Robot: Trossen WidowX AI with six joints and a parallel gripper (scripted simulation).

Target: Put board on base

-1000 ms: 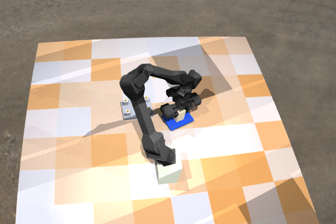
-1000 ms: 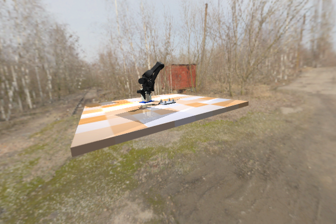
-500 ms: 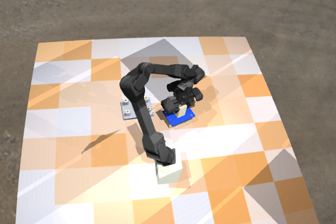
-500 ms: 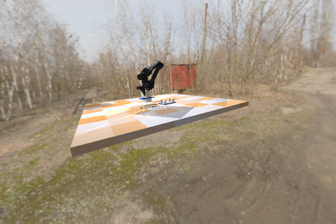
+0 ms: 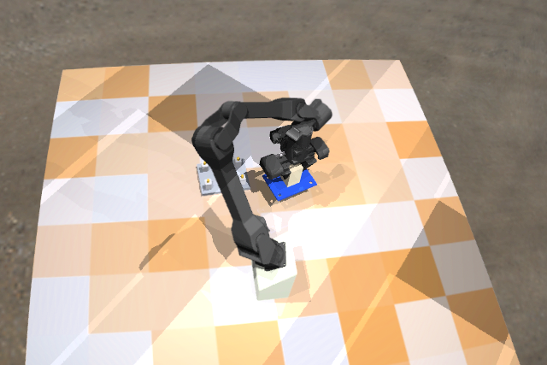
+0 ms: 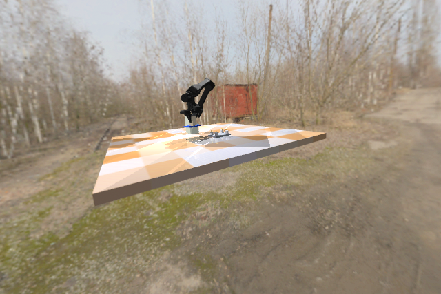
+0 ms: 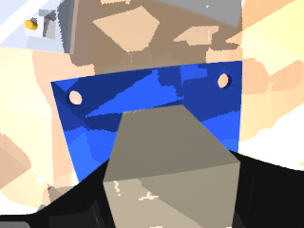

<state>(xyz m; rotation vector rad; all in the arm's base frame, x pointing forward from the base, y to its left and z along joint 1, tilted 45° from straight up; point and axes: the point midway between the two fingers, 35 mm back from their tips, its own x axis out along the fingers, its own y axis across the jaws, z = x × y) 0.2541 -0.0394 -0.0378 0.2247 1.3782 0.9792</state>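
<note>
Right now the grey base is 70 mm ahead of my gripper tip, 190 mm to the left of it and 110 mm below it. Also, from my gripper tip: flat blue board 10 mm below.
</note>
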